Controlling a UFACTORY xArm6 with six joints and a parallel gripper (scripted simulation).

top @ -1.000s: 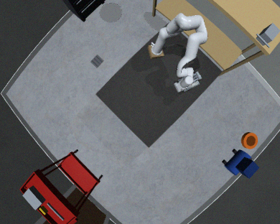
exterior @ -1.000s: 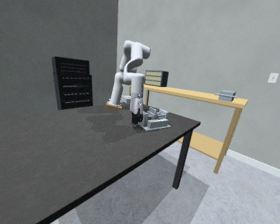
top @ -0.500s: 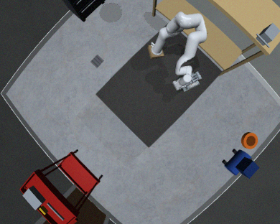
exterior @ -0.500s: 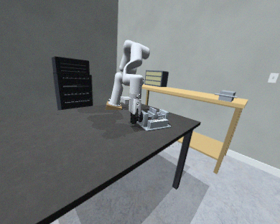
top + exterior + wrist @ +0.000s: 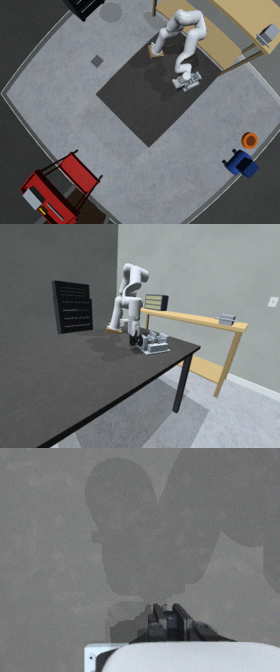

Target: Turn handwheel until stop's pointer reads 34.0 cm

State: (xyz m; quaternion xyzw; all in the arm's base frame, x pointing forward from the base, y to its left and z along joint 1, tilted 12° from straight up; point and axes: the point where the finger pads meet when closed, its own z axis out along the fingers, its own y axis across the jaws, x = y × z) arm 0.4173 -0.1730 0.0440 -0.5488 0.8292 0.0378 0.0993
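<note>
The sliding stop lies 80 mm ahead of my hand, 120 mm to the left of it and 30 mm above it. From my hand the other things lie so: upright knob 10 mm to the left; handwheel 10 mm ahead, 20 mm to the left.
</note>
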